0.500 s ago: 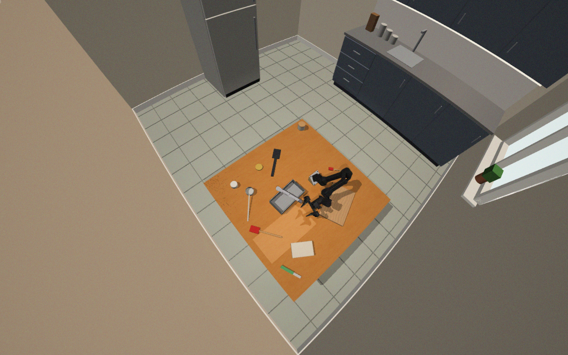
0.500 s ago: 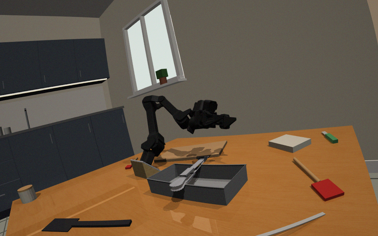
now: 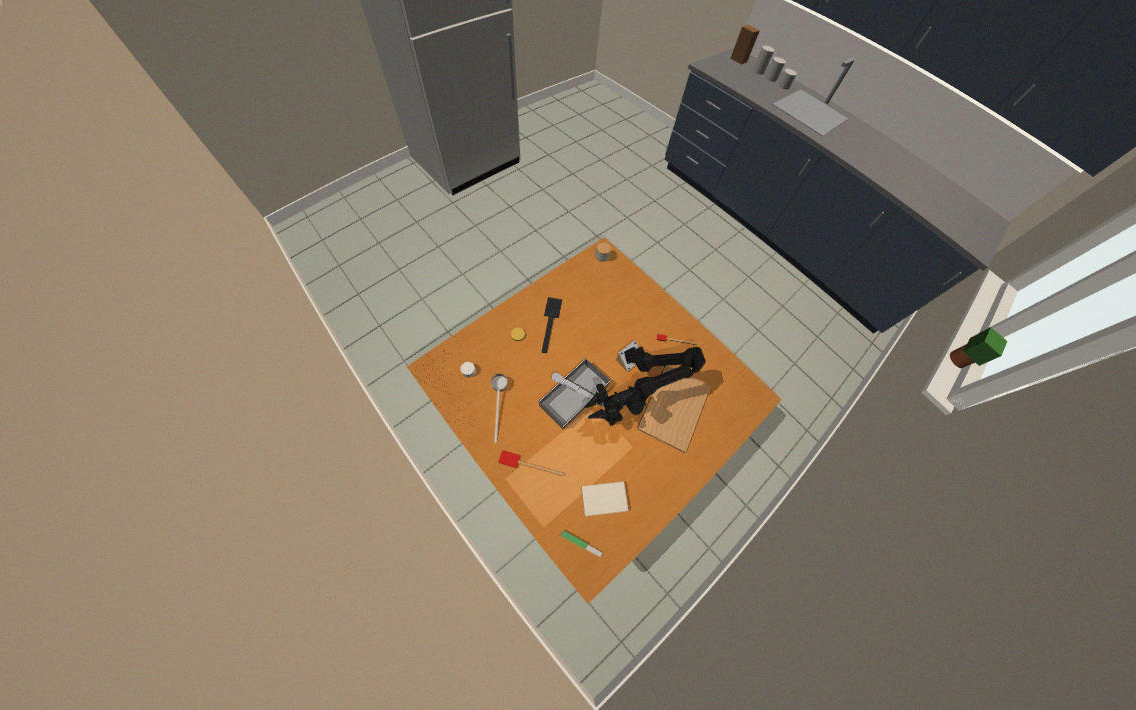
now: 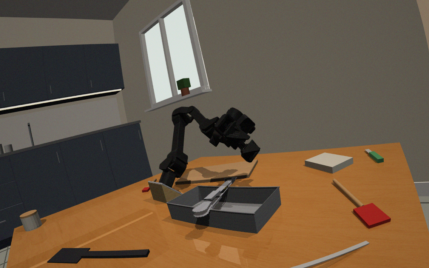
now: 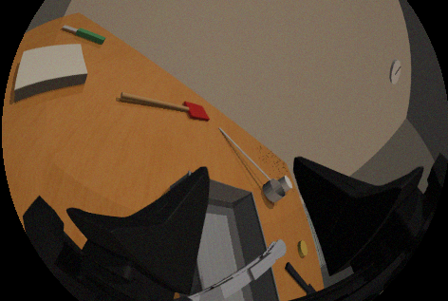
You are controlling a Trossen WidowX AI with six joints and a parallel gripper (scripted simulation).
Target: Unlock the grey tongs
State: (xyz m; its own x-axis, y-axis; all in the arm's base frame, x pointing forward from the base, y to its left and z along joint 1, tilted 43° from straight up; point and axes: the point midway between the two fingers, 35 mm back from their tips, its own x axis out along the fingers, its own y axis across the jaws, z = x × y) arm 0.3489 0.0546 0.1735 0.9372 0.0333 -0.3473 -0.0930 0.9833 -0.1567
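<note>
Now: the grey roasting tin 4 cm behind my gripper tip, 13 cm to the right of it and 15 cm below it. The rest, counted from my gripper tip: wooden board: 41 cm behind, 16 cm to the left, 17 cm below; then red spatula: 31 cm ahead, 2 cm to the left, 17 cm below; then white block: 10 cm ahead, 32 cm to the left, 17 cm below.
</note>
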